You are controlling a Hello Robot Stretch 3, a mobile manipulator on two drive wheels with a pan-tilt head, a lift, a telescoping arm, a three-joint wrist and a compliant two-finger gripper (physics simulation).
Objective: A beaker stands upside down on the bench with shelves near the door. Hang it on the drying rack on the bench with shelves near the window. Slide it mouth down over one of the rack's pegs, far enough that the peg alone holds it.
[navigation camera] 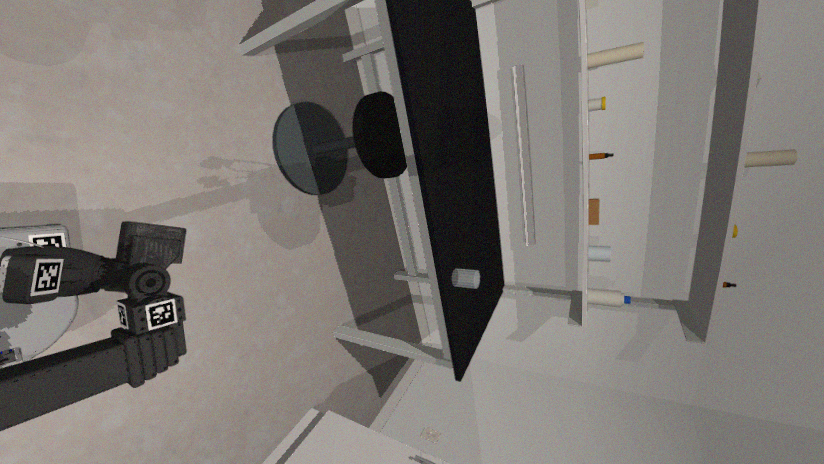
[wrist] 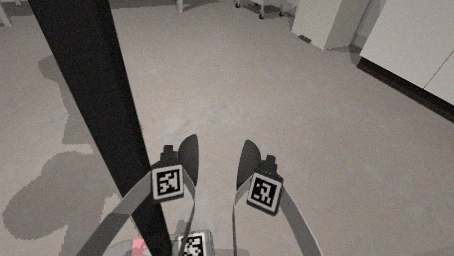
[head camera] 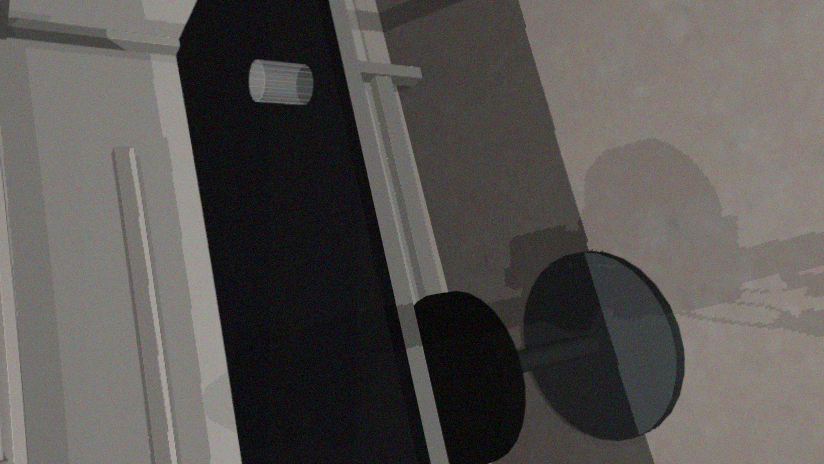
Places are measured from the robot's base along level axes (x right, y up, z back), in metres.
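Where they show: gripper, fingertip midpoint: (wrist: 219,154).
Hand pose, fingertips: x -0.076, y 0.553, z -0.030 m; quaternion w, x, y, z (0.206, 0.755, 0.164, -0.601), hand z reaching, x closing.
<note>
After its pixels a point has its place.
The clear beaker (head camera: 280,82) @[x 1.075, y 0.824, z 0.228 m] (navigation camera: 465,278) @[x 1.076, y 0.819, z 0.226 m] stands on the black top of a bench (head camera: 288,230) @[x 1.217, y 0.763, z -0.027 m] (navigation camera: 449,144) @[x 1.089, y 0.763, z -0.278 m], near one end of it, in the sideways-turned head and navigation views. My gripper (wrist: 219,154) @[x -0.076, y 0.553, z -0.030 m] is open in the wrist view, with bare floor showing between its two fingertips. The beaker does not show in the wrist view. In the navigation view my dark wrist (navigation camera: 151,281) @[x 0.150, y 0.766, z 0.022 m] is over the floor, well apart from the bench; the fingertips cannot be made out there. The drying rack and its pegs do not show in these views.
A stool's black seat (head camera: 472,374) @[x 1.016, y 0.483, z -0.328 m] (navigation camera: 377,135) @[x 1.015, y 0.484, z -0.339 m] is partly under the bench edge, its round base (head camera: 645,357) @[x 0.949, y 0.031, z -0.361 m] (navigation camera: 311,148) @[x 1.070, y 0.031, z -0.353 m] on the floor. A shelf (navigation camera: 583,172) @[x 1.361, y 1.203, z -0.158 m] with bottles is above the bench. A white cabinet (navigation camera: 345,443) @[x 0.857, y 0.349, z 0.949 m] stands past the bench end. A dark bar (wrist: 90,75) crosses the wrist view.
</note>
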